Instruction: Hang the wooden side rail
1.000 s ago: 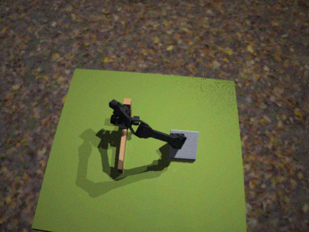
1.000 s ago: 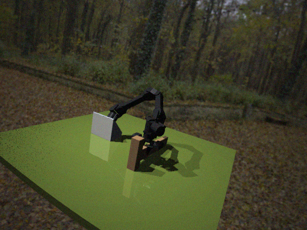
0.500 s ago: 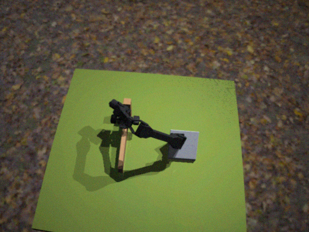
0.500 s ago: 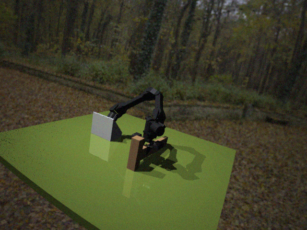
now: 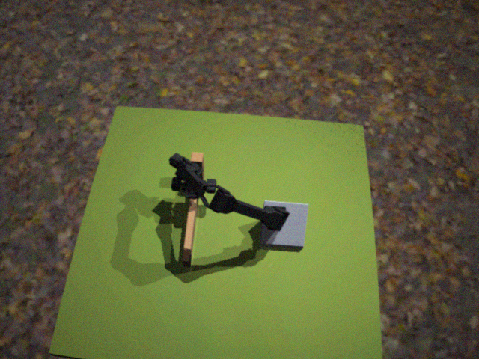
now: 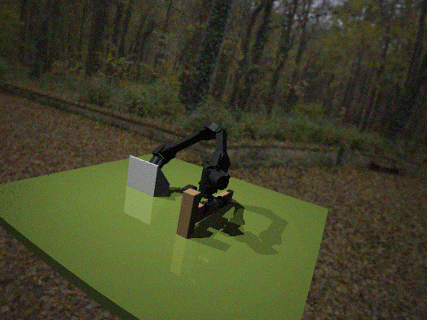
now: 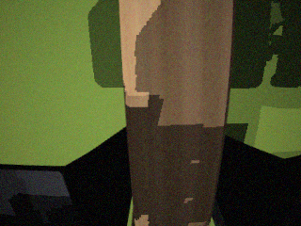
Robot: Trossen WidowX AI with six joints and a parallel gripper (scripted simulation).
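Now: gripper tip 110 mm to the left of the wooden headboard post and 40 mm below it.
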